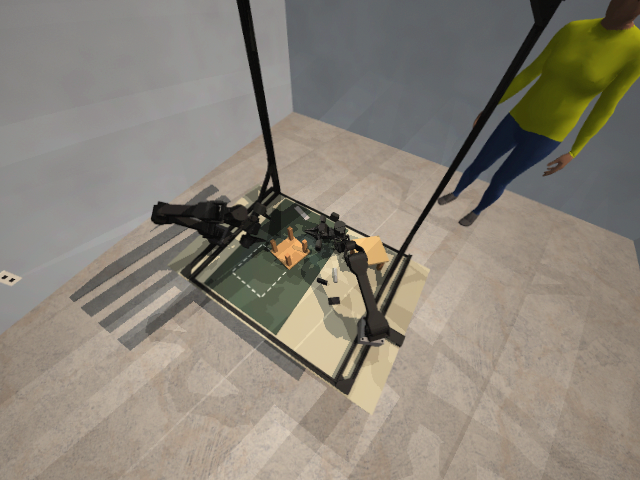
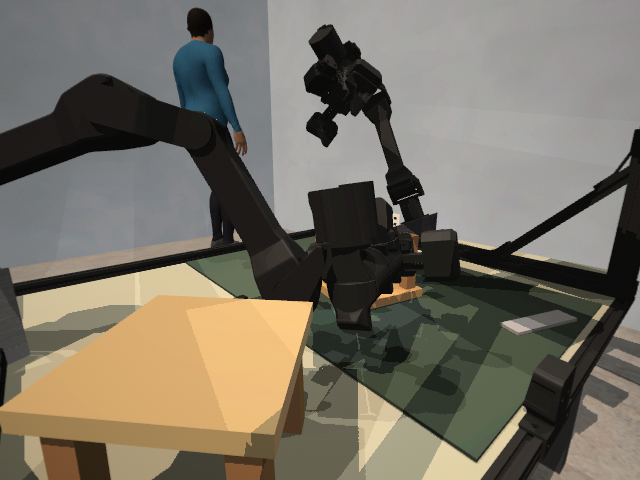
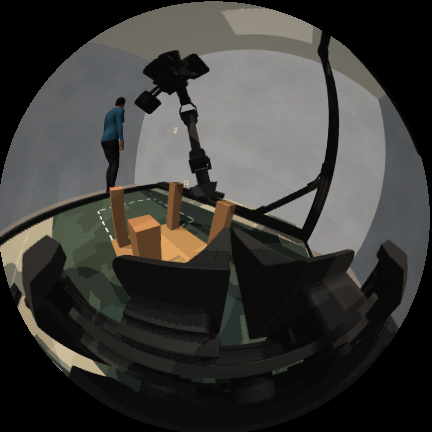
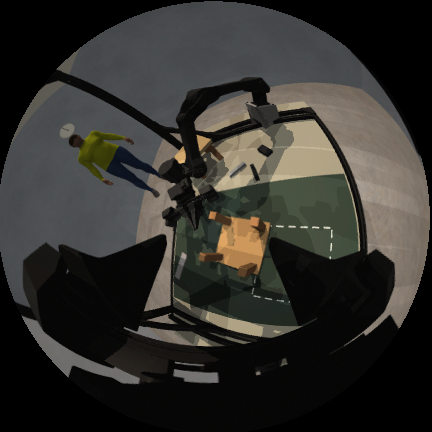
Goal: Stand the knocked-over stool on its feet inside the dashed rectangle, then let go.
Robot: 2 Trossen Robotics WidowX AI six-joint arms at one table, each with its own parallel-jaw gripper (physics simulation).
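Pixels of known places: left gripper, fingertip midpoint: (image 1: 304, 231) (image 2: 397, 246) (image 3: 229, 232) (image 4: 195, 228); right gripper, fingertip midpoint: (image 1: 270, 231) (image 2: 338, 131) (image 3: 158, 89) (image 4: 219, 241); left arm's base, link origin: (image 1: 373, 329) (image 4: 259, 102); right arm's base, link origin: (image 1: 217, 233) (image 2: 415, 219) (image 3: 203, 183).
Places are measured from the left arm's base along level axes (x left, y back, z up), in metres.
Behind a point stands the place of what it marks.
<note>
The wooden stool (image 1: 290, 250) @[x -0.387, y -0.430, z -0.088 m] (image 2: 399, 295) @[x -0.459, y -0.401, z -0.091 m] (image 3: 177, 241) @[x -0.399, y -0.464, z -0.088 m] (image 4: 239, 245) @[x -0.388, y -0.437, z -0.088 m] lies upside down on the green mat, seat down and legs up. It sits just outside one corner of the dashed rectangle (image 1: 247, 284) (image 3: 102, 219) (image 4: 301, 226). My left gripper (image 1: 316, 244) (image 2: 409, 259) @[x -0.459, y -0.358, z 0.010 m] (image 3: 229, 232) @[x -0.459, y -0.358, z 0.010 m] (image 4: 195, 228) @[x -0.459, y -0.358, z 0.010 m] is low at the stool's side. Its fingers are shut together beside one leg, with nothing seen between them. My right gripper (image 1: 253, 226) (image 2: 334, 83) (image 3: 158, 89) @[x -0.312, y -0.479, z 0.190 m] (image 4: 219, 241) @[x -0.312, y -0.479, z 0.190 m] is open and empty, high above the stool.
A small wooden table (image 1: 372, 250) @[x -0.379, y -0.001, z 0.014 m] (image 2: 194, 362) @[x -0.397, y 0.005, z 0.014 m] stands near the left arm. A grey bar (image 1: 301, 212) @[x -0.672, y -0.415, z -0.098 m] (image 2: 530, 322) @[x -0.656, y -0.399, z -0.098 m] and small blocks (image 1: 333, 300) @[x -0.137, y -0.171, z -0.094 m] (image 1: 322, 281) @[x -0.222, y -0.235, z -0.078 m] lie on the table. Black frame posts (image 1: 258, 95) @[x -0.803, y -0.598, z 0.515 m] rise at the edges. People (image 1: 528, 119) (image 2: 204, 86) stand beyond.
</note>
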